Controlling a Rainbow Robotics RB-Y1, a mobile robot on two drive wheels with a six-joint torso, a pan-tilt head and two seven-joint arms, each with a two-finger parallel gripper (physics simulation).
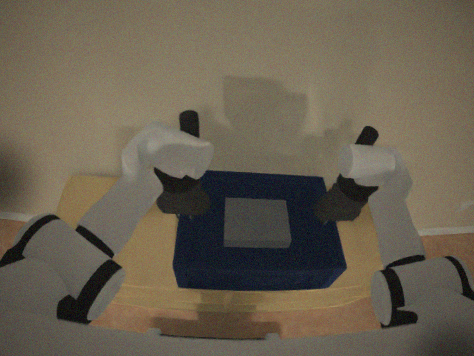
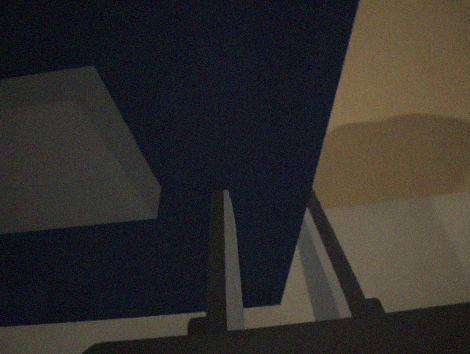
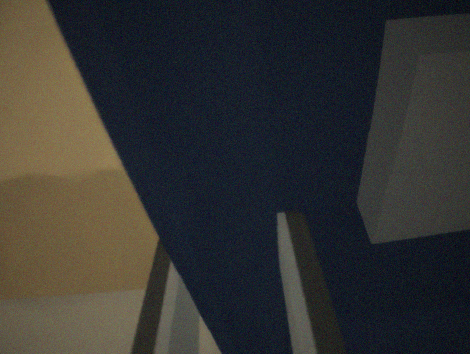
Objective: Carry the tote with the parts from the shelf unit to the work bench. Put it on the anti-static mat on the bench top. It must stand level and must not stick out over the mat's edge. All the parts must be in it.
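Frame: origin at the robot's base, x ahead, y left, z up, level; metres.
Seen in the pictures: left gripper, fingertip midpoint: (image 1: 185, 215) (image 2: 260, 199); right gripper, fingertip midpoint: (image 1: 327, 221) (image 3: 234, 239).
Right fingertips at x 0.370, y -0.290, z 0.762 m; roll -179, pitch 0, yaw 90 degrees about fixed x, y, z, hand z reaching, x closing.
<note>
A point is followed by its place in that frame.
The dark blue tote (image 1: 260, 277) {x 0.218, y -0.102, z 0.767 m} (image 2: 225, 100) {x 0.313, y 0.073, z 0.778 m} (image 3: 200, 125) {x 0.321, y -0.291, z 0.776 m} is in front of me, over a pale wooden board, and looks about level. I cannot tell whether its underside touches the board. A grey box-shaped part (image 1: 257, 221) {x 0.401, y -0.110, z 0.686 m} (image 2: 50, 165) {x 0.389, y -0.070, z 0.688 m} (image 3: 435, 140) {x 0.390, y -0.182, z 0.688 m} is in the tote near its middle; no other parts can be made out. My left gripper (image 1: 184, 217) {x 0.371, y 0.083, z 0.762 m} (image 2: 260, 199) {x 0.371, y 0.083, z 0.762 m} is shut on the tote's left side wall. My right gripper (image 1: 330, 220) {x 0.370, y -0.290, z 0.762 m} (image 3: 234, 239) {x 0.370, y -0.290, z 0.762 m} is shut on its right side wall. The anti-static mat does not show.
The wooden board (image 1: 145, 250) {x 0.316, y 0.214, z 0.611 m} (image 2: 410, 65) {x 0.375, y 0.243, z 0.612 m} (image 3: 30, 100) {x 0.361, y -0.435, z 0.612 m} extends past both sides of the tote; its front edge is a little in front of the tote. A beige wall (image 1: 280, 45) {x 0.618, y -0.109, z 1.105 m} stands close behind. Reddish-brown floor (image 1: 447, 250) {x 0.503, y -1.574, z 0.002 m} shows at the sides.
</note>
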